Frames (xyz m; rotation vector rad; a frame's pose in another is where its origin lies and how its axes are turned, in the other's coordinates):
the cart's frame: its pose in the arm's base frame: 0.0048 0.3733 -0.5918 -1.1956 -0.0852 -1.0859
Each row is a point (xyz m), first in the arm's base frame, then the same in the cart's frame.
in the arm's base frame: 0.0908 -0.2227 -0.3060
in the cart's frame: 0.5841 -0.1133 -0.3005
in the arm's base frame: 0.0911 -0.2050 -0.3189
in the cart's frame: 0.5657 -0.1048 -0.2921
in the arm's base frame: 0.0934 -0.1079 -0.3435
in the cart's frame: 0.4917 -0.0901 -0.2262
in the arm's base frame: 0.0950 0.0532 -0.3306
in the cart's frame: 0.3984 -0.1051 -0.0950
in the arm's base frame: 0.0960 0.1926 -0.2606
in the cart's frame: 0.3512 -0.1595 0.0433
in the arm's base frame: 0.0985 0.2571 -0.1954
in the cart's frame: 0.3492 -0.2063 0.1222
